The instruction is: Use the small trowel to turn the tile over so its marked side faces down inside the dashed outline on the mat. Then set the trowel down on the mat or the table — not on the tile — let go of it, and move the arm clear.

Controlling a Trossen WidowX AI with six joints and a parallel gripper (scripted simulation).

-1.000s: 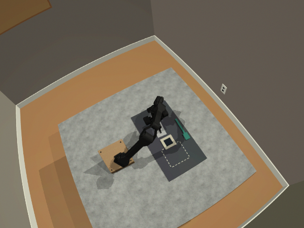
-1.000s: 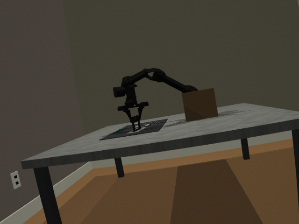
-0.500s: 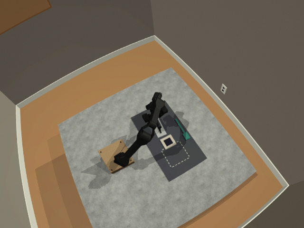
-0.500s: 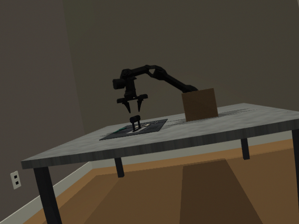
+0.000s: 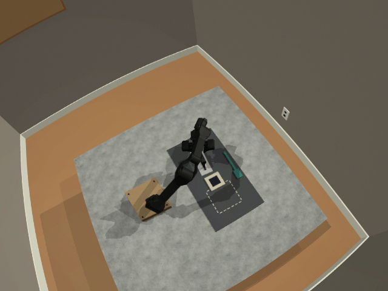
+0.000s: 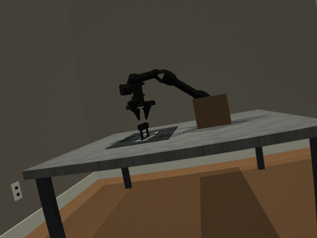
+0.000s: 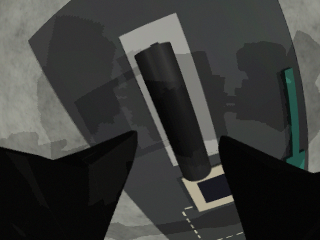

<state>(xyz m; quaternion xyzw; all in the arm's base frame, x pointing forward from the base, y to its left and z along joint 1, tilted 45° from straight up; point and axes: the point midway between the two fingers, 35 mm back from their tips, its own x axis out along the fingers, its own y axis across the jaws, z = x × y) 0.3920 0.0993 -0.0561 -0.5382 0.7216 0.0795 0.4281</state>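
Right now the small trowel is 20 mm to the right of my gripper tip and 70 mm below it. Also, from my gripper tip: dark mat 10 mm ahead, 130 mm to the right, 130 mm below; cream tile 10 mm behind, 170 mm to the right, 100 mm below; teal flat tool 150 mm ahead, 160 mm to the right, 110 mm below.
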